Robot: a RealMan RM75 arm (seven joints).
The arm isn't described. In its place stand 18 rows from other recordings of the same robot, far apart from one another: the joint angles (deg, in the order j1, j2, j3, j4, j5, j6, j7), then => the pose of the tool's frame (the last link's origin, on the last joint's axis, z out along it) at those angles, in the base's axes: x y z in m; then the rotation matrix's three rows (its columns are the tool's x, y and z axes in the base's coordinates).
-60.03, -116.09, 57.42, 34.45, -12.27, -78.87, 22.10 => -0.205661, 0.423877, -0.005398; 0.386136, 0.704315, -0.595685; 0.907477, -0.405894, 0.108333; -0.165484, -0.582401, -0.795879
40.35, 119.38, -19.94, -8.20, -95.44, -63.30, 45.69 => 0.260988, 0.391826, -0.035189; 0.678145, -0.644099, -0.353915; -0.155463, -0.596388, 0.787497; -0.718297, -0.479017, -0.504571
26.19, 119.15, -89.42, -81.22, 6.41, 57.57, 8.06 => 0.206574, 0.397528, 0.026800; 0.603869, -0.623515, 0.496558; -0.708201, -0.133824, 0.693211; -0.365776, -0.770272, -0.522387
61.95, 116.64, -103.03, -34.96, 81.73, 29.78, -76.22 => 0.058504, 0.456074, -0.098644; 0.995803, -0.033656, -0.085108; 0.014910, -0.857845, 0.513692; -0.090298, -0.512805, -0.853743
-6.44, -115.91, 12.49, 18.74, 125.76, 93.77, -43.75 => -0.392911, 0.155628, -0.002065; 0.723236, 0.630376, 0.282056; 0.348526, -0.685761, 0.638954; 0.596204, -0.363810, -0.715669
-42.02, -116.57, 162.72, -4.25, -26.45, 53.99, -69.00 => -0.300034, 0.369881, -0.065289; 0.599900, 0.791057, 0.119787; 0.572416, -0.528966, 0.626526; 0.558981, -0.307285, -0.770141
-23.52, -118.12, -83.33, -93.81, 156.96, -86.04, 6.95 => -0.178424, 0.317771, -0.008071; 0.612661, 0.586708, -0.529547; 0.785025, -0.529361, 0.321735; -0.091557, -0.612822, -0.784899
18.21, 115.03, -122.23, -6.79, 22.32, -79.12, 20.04 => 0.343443, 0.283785, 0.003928; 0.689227, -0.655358, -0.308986; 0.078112, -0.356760, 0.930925; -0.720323, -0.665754, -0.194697
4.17, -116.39, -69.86, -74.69, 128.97, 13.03, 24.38 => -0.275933, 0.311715, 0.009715; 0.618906, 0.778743, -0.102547; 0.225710, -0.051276, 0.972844; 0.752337, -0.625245, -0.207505
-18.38, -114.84, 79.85, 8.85, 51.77, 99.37, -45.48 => -0.289811, 0.236903, -0.020010; 0.506271, 0.495942, 0.705500; 0.124440, -0.851541, 0.509306; 0.853349, -0.170054, -0.492826
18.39, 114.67, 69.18, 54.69, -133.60, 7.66, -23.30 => 0.280219, 0.363932, -0.058256; 0.756268, -0.621464, 0.204549; -0.512172, -0.367809, 0.776142; -0.407109, -0.691736, -0.596459
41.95, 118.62, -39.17, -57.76, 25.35, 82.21, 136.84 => 0.254556, 0.398932, 0.058429; -0.506412, 0.815788, 0.279351; 0.837402, 0.387997, 0.384989; 0.205682, 0.428892, -0.879629
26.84, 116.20, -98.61, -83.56, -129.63, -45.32, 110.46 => 0.106863, 0.375451, -0.027112; 0.982504, 0.168300, -0.079760; 0.182814, -0.789692, 0.585633; 0.035576, -0.589968, -0.806642
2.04, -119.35, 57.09, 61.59, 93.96, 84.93, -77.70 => -0.323415, 0.226885, 0.044646; 0.785710, 0.548109, 0.286769; 0.307146, -0.748069, 0.588264; 0.536955, -0.374125, -0.756115
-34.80, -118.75, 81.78, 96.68, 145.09, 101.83, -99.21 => -0.115754, 0.326753, 0.026415; 0.836449, -0.392522, -0.382465; -0.325033, -0.917191, 0.230463; -0.441256, -0.068457, -0.894766
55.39, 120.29, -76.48, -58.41, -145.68, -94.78, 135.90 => 0.109685, 0.374680, -0.038265; 0.824698, -0.372017, 0.426001; -0.406454, -0.913605, -0.010974; 0.393280, -0.164100, -0.904656
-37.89, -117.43, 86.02, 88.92, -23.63, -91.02, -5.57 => -0.130674, 0.365789, 0.021541; 0.498937, 0.708246, -0.499450; 0.860891, -0.338783, 0.379595; 0.099642, -0.619366, -0.778754
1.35, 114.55, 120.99, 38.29, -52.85, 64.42, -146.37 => 0.389322, 0.259903, 0.092665; 0.879475, -0.458169, -0.128860; 0.001229, -0.268558, 0.963263; -0.475944, -0.847324, -0.235627
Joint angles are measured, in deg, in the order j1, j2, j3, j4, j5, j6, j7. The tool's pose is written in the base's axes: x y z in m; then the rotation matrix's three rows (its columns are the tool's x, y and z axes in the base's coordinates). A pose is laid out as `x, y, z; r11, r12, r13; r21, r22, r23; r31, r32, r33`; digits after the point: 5 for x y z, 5 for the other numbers.
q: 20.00 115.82 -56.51 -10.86 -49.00 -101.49 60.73
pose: 0.28853, 0.27857, 0.04122; 0.17977, -0.69593, -0.69524; 0.00663, -0.70588, 0.70830; -0.98369, -0.13194, -0.12228
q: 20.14 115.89 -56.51 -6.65 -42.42 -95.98 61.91
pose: 0.31031, 0.28393, 0.04035; 0.11407, -0.82077, -0.55976; -0.00090, -0.56352, 0.82610; -0.99347, -0.09374, -0.06502
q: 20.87 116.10 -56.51 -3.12 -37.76 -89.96 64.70
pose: 0.32929, 0.28929, 0.03426; 0.03515, -0.90624, -0.42131; -0.03746, -0.42247, 0.90560; -0.99868, -0.01605, -0.04880
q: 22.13 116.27 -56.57 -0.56 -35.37 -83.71 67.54
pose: 0.34317, 0.29596, 0.02452; -0.03085, -0.95227, -0.30369; -0.08811, -0.30006, 0.94984; -0.99563, 0.05606, -0.07465
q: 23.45 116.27 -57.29 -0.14 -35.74 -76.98 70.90
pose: 0.35098, 0.30551, 0.01365; -0.06900, -0.97205, -0.22440; -0.16390, -0.21084, 0.96368; -0.98406, 0.10327, -0.14477
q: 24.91 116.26 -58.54 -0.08 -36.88 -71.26 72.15
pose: 0.35413, 0.31448, 0.00254; -0.06059, -0.98313, -0.17259; -0.23498, -0.15400, 0.95972; -0.97011, 0.09870, -0.22169
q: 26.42 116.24 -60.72 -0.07 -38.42 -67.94 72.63
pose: 0.35058, 0.32163, -0.00826; -0.02648, -0.98601, -0.16454; -0.30572, -0.14872, 0.94043; -0.95175, 0.07521, -0.29751
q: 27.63 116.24 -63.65 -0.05 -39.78 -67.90 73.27
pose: 0.34092, 0.32516, -0.01715; 0.00936, -0.97896, -0.20383; -0.36482, -0.19313, 0.91083; -0.93103, 0.06584, -0.35895
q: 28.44 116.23 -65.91 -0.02 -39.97 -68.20 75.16
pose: 0.33423, 0.32737, -0.02186; 0.00605, -0.97285, -0.23135; -0.40148, -0.21425, 0.89046; -0.91585, 0.08749, -0.39187
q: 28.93 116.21 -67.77 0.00 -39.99 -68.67 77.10
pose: 0.32943, 0.32804, -0.02516; -0.00473, -0.96736, -0.25335; -0.43070, -0.22668, 0.87357; -0.90248, 0.11324, -0.41557
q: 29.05 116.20 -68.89 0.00 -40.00 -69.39 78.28
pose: 0.32652, 0.32724, -0.02677; -0.01272, -0.96253, -0.27087; -0.44707, -0.23683, 0.86258; -0.89441, 0.13207, -0.42731
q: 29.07 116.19 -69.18 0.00 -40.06 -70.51 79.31
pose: 0.32363, 0.32655, -0.02651; -0.02715, -0.95646, -0.29061; -0.45242, -0.24748, 0.85678; -0.89139, 0.15474, -0.42600
